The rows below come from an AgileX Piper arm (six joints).
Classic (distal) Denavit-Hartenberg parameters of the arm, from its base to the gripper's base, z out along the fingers. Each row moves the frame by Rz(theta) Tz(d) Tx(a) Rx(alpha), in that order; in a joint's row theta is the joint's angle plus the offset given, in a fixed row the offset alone. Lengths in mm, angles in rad.
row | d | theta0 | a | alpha
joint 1 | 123 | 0 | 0 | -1.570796
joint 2 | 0 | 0.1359 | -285.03 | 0
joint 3 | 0 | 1.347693 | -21.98 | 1.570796
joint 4 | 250.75 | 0 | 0 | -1.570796
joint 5 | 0 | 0 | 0 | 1.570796
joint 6 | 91 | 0 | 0 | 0
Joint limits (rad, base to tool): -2.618..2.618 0..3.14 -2.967..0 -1.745..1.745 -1.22..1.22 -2.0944..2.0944
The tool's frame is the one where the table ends.
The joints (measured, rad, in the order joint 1, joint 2, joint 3, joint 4, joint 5, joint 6), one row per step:
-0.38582 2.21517 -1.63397 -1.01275 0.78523 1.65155
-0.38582 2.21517 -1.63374 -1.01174 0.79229 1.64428
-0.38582 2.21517 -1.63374 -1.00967 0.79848 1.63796
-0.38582 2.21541 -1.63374 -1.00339 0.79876 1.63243
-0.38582 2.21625 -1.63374 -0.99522 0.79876 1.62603
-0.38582 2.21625 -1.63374 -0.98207 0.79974 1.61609
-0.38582 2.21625 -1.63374 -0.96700 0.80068 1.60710
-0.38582 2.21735 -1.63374 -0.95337 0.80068 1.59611
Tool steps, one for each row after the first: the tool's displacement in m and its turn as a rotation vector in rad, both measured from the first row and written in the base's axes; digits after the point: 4 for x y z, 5 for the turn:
-0.0007 -0.0001 -0.0001 -0.00164 0.00968 -0.00091
-0.0012 -0.0002 -0.0002 -0.00214 0.01755 -0.00230
-0.0013 0.0001 -0.0006 0.00207 0.01988 -0.00175
-0.0014 0.0004 -0.0014 0.00794 0.02257 -0.00127
-0.0016 0.0010 -0.0020 0.01682 0.02597 -0.00142
-0.0018 0.0016 -0.0028 0.02748 0.02798 -0.00298
-0.0019 0.0022 -0.0039 0.03717 0.03223 -0.00177

